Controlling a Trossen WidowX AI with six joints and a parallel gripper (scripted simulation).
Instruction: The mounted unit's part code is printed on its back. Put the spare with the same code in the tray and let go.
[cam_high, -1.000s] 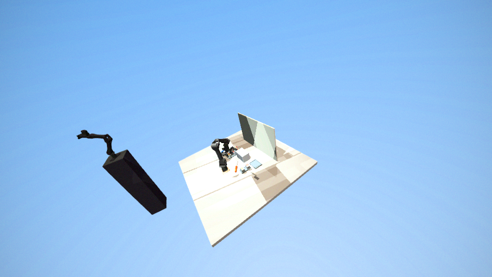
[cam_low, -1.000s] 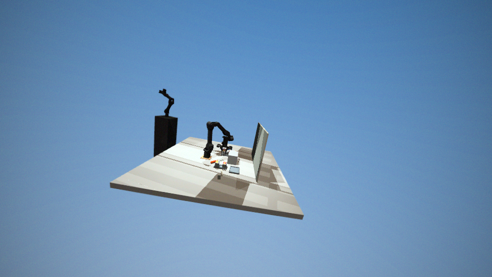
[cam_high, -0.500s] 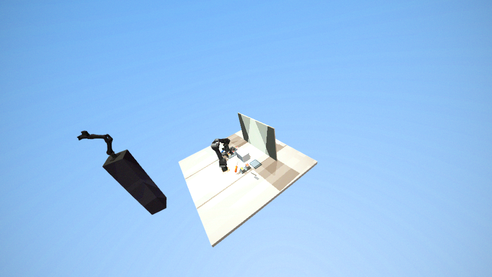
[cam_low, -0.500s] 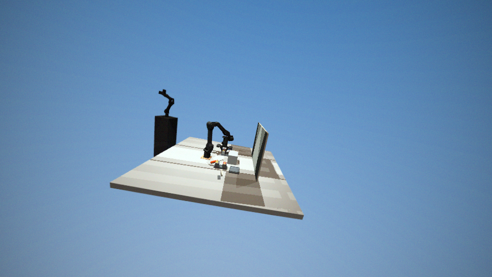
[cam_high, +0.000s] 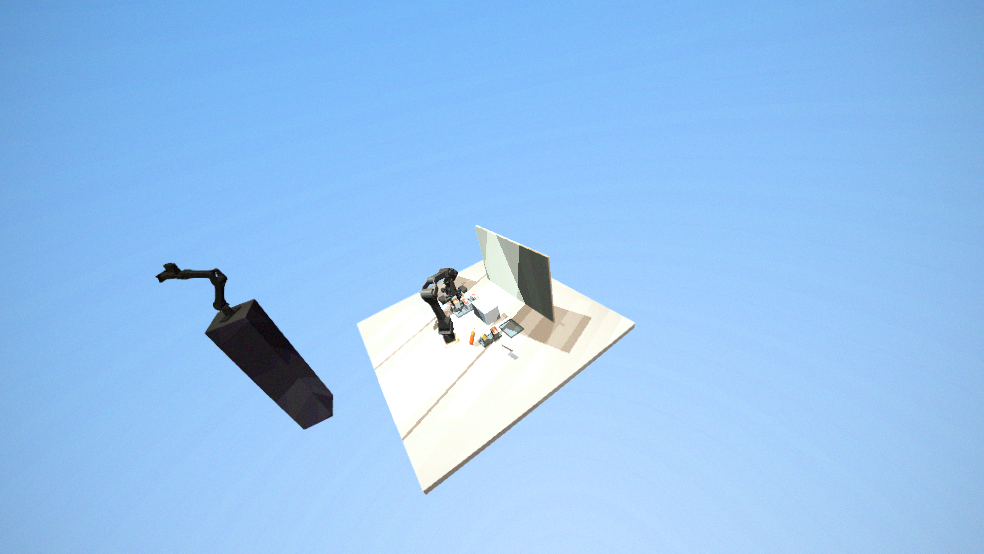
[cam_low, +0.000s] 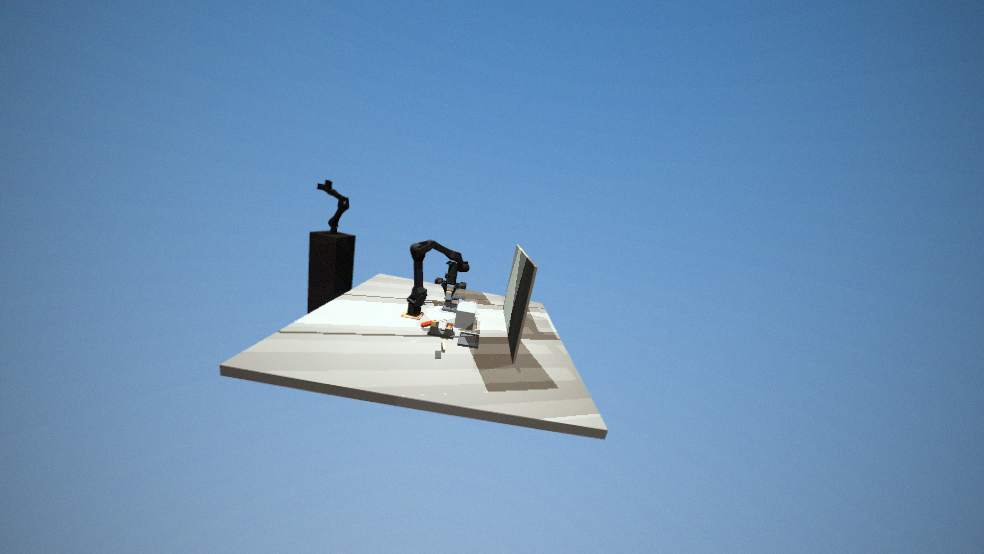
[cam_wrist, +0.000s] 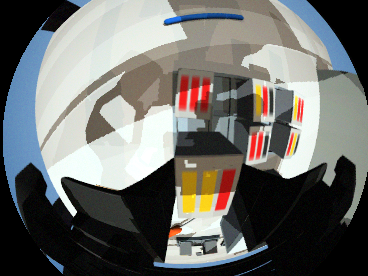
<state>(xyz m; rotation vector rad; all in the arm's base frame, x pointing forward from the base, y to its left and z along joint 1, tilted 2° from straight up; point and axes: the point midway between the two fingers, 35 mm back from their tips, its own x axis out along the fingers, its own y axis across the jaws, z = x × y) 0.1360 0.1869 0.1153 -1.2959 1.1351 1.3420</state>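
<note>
The flat tray lies 220 mm ahead of my gripper tip, 330 mm to the right of it and 80 mm below it. The rest, counted from my gripper tip: grey mounted unit (140 mm ahead, 120 mm to the right, 30 mm below); then thin blue bar (10 mm behind, 200 mm to the left, 80 mm below); then spare (20 mm above).
</note>
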